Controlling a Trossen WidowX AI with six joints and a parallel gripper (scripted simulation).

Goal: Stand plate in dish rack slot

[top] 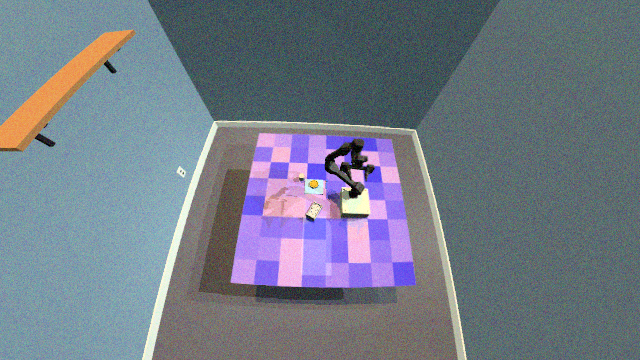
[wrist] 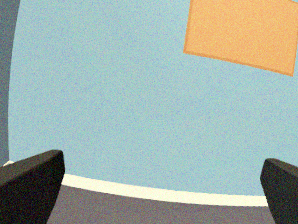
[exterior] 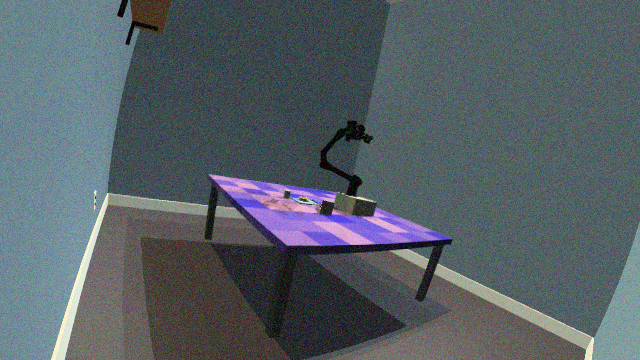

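Now: the plate 22 cm ahead of my gripper tip, 24 cm to the right of it and 51 cm below it. From my gripper tip the other things lie so: light blue square mat 22 cm ahead, 22 cm to the right, 52 cm below; then small cup 31 cm ahead, 30 cm to the right, 50 cm below; then dish rack 23 cm ahead, 1 cm to the right, 50 cm below.
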